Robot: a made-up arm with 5 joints.
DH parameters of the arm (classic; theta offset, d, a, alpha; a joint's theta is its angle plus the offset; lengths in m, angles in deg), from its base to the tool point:
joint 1: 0 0.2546 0 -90
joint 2: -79.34 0 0.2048 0
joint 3: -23.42 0 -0.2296 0
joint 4: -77.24 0 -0.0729 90
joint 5: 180 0.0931 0 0
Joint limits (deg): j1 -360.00..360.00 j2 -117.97..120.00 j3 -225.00..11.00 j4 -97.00..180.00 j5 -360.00..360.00
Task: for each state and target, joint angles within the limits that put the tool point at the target. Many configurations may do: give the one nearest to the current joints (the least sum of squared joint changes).
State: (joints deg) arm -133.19 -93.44 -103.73 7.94 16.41
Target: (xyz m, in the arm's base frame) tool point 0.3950 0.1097 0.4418
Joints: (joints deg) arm -164.48 -117.97 -76.36 -15.90 16.41
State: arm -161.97 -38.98 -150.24 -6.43 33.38
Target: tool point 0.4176 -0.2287 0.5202
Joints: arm -208.71 -65.69 -158.40 3.23 33.38
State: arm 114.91 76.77 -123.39 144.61 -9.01
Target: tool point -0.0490 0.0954 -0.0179
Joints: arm 117.19 104.21 -99.55 143.66 -9.01
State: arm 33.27 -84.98 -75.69 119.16 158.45
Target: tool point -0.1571 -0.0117 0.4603
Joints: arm 4.26 -106.34 -79.10 129.69 158.45
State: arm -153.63 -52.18 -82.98 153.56 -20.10
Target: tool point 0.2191 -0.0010 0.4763
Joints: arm -180.26 -89.31 -114.41 153.34 -20.10
